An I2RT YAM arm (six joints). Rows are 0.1 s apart.
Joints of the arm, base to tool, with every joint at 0 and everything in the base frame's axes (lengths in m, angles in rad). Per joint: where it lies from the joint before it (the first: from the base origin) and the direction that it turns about. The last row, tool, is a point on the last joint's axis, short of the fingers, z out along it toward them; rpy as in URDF.
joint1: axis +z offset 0 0 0.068
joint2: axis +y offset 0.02 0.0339 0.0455
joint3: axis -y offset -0.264 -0.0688 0
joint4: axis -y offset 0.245 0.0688 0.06
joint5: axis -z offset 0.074 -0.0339 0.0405
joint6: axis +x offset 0.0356 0 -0.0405
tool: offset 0 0 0 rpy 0 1.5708 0
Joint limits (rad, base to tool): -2.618..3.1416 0..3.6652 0..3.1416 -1.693..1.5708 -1.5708..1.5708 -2.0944..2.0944
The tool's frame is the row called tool.
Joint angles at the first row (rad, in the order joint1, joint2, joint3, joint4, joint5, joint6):
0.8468, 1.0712, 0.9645, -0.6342, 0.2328, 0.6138
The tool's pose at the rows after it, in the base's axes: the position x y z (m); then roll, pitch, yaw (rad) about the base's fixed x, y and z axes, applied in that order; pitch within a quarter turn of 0, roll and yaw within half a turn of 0:
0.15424 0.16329 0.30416 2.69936 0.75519 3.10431
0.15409 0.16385 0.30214 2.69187 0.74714 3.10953
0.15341 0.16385 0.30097 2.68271 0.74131 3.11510
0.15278 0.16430 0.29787 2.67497 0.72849 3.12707
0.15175 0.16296 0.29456 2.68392 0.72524 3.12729
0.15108 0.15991 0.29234 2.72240 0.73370 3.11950
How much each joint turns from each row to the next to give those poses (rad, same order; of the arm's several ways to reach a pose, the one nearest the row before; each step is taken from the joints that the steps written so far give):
0.0000, 0.0011, -0.0052, 0.0092, -0.0235, -0.0004
0.0000, 0.0003, -0.0073, 0.0067, -0.0142, 0.0002
0.0000, -0.0032, -0.0065, 0.0051, -0.0146, -0.0014
0.0000, -0.0009, -0.0113, 0.0068, -0.0218, -0.0016
0.0004, -0.0056, -0.0136, 0.0003, 0.0058, 0.0028
-0.0004, -0.0055, -0.0069, -0.0159, 0.0412, 0.0046

